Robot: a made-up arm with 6 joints.
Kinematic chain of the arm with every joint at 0, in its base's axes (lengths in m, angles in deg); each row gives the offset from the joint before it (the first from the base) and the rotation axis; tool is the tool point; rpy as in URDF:
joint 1: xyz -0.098 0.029 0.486 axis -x
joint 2: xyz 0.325 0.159 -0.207 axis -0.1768 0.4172 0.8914
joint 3: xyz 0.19 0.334 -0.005 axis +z
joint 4: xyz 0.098 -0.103 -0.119 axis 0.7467 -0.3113 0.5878
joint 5: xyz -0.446 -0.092 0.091 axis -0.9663 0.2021 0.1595
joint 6: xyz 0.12 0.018 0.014 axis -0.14 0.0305 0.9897
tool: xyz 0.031 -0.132 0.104 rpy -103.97 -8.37 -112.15
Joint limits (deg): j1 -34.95..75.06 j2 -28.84..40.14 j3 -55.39..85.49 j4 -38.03..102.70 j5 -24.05..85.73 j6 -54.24..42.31
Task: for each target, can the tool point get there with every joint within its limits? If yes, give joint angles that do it. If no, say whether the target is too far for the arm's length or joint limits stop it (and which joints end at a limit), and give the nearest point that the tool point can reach.
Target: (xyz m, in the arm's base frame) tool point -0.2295 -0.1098 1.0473
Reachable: no: joint limits stop it (at a limit: joint 1, joint 2, joint 6) | nearest point -0.0676 0.3247 0.6482 | short by 0.612 m
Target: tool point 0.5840 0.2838 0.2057
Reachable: yes | joints -14.22 30.15 49.61 22.03 -0.70 -44.53
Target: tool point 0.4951 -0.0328 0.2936
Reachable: yes | joints 54.39 2.90 37.77 7.19 -3.39 5.94
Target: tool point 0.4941 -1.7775 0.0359
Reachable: no: too far | nearest point 0.3826 -0.7398 -0.0219 | short by 1.045 m
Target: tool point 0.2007 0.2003 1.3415
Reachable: no: joint limits stop it (at a limit: joint 1, joint 2, joint 4) | nearest point 0.3733 0.4815 0.8477 | short by 0.594 m
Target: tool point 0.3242 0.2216 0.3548
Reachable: yes | joints -14.73 28.97 11.02 7.79 -1.75 1.10
